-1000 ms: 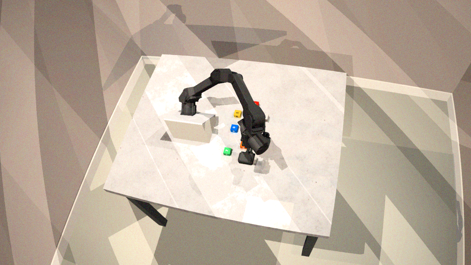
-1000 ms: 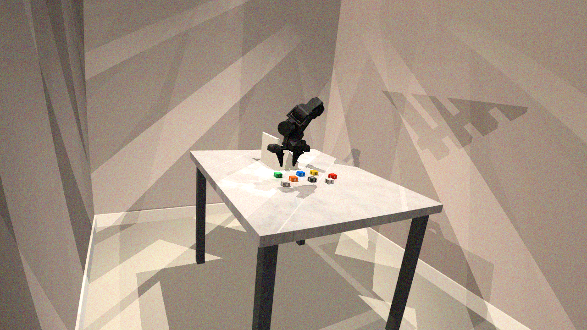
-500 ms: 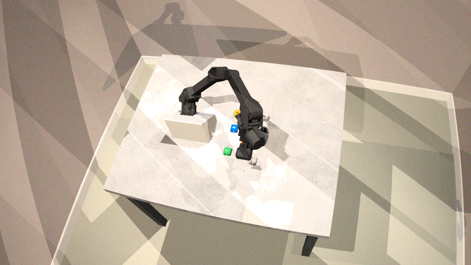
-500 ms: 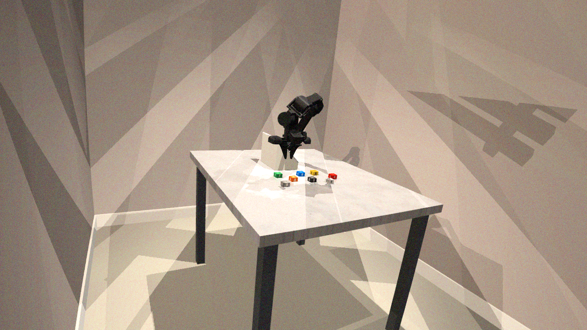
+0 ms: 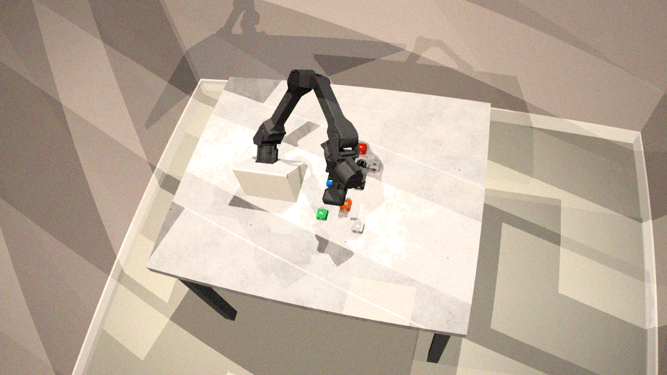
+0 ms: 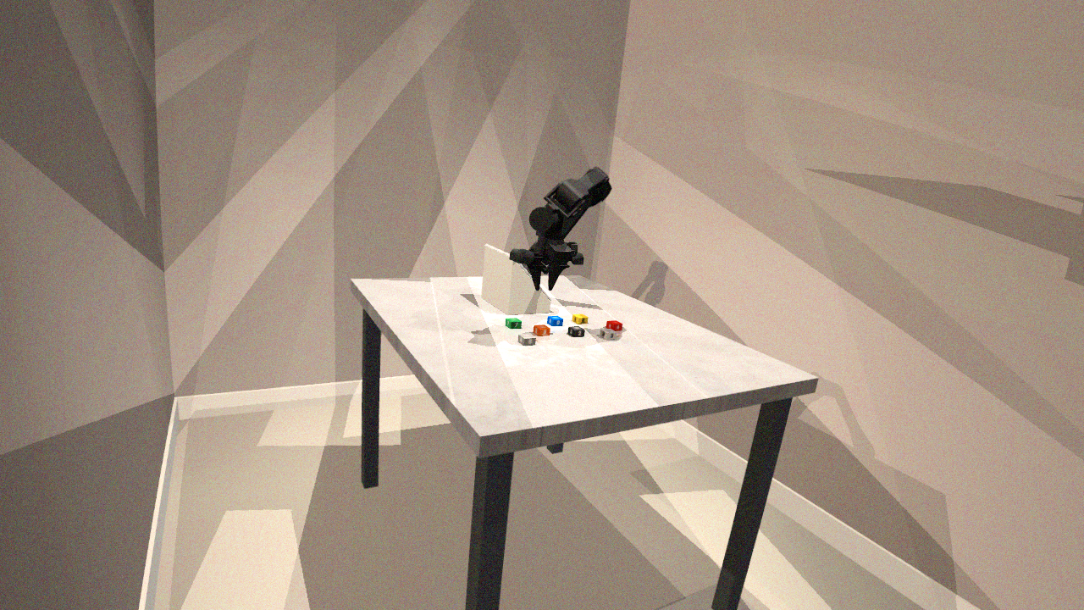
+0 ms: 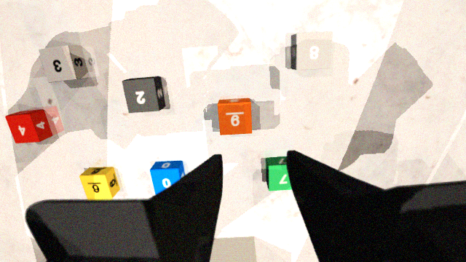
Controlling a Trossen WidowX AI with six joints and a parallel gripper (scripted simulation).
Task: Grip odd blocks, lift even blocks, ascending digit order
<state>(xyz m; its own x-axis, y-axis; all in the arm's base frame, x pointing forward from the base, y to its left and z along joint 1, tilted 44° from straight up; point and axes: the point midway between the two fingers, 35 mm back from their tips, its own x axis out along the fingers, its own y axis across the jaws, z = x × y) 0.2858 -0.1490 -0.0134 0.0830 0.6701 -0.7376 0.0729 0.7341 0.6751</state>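
Now: gripper tip 110 mm above the orange block, 10 mm to the right of it and 10 mm past it. Round my gripper tip: grey 8 block (110 mm below, 70 mm to the right, 50 mm ahead); then dark grey 2 block (110 mm below, 100 mm to the left, 30 mm ahead); then green 7 block (110 mm below, 80 mm behind, 30 mm to the right).
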